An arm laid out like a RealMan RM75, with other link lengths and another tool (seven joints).
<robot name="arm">
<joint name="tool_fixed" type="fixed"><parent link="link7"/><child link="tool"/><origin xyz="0.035 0.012 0.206" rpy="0.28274 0 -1.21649"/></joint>
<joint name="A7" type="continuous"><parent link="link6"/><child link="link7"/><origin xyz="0 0 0.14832"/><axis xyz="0 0 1"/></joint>
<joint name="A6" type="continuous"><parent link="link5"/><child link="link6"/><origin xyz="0 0 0"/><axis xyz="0 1 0"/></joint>
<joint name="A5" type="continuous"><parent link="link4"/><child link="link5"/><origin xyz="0 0 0.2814"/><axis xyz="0 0 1"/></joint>
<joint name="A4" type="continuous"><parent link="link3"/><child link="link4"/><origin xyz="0 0 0"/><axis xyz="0 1 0"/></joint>
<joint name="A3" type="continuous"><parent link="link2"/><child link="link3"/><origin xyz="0 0 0.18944"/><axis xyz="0 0 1"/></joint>
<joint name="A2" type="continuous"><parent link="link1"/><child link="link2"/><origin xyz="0 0 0"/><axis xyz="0 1 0"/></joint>
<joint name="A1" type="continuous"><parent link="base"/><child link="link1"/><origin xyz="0 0 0.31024"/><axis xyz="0 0 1"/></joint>
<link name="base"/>
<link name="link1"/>
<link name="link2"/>
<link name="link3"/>
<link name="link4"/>
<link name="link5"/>
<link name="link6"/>
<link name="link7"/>
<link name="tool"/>
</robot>
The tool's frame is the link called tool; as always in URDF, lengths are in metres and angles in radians. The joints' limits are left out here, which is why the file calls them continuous.
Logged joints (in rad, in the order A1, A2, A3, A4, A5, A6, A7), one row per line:
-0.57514, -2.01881, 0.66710, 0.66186, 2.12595, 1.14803, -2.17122
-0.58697, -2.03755, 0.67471, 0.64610, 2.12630, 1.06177, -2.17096
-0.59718, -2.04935, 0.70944, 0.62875, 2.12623, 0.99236, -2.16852
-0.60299, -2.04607, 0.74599, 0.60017, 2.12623, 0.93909, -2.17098
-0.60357, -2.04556, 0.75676, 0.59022, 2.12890, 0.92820, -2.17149
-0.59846, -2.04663, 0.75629, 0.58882, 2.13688, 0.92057, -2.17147
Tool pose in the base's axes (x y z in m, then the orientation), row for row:
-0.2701, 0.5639, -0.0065, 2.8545, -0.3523, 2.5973
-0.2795, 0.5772, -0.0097, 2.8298, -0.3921, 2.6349
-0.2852, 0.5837, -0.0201, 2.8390, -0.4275, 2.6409
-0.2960, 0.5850, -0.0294, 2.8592, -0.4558, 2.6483
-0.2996, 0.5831, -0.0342, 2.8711, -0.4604, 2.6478
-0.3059, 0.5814, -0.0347, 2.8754, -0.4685, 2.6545
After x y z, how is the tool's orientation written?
As angles about the fixed x, y, z axes (roll, pitch, yaw), in radians.
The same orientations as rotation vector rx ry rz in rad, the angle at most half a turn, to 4 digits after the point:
-0.8315, -2.7086, -0.5298
-0.7827, -2.6759, -0.5627
-0.7694, -2.6417, -0.5541
-0.7511, -2.6160, -0.5290
-0.7476, -2.6120, -0.5138
-0.7366, -2.6057, -0.5074

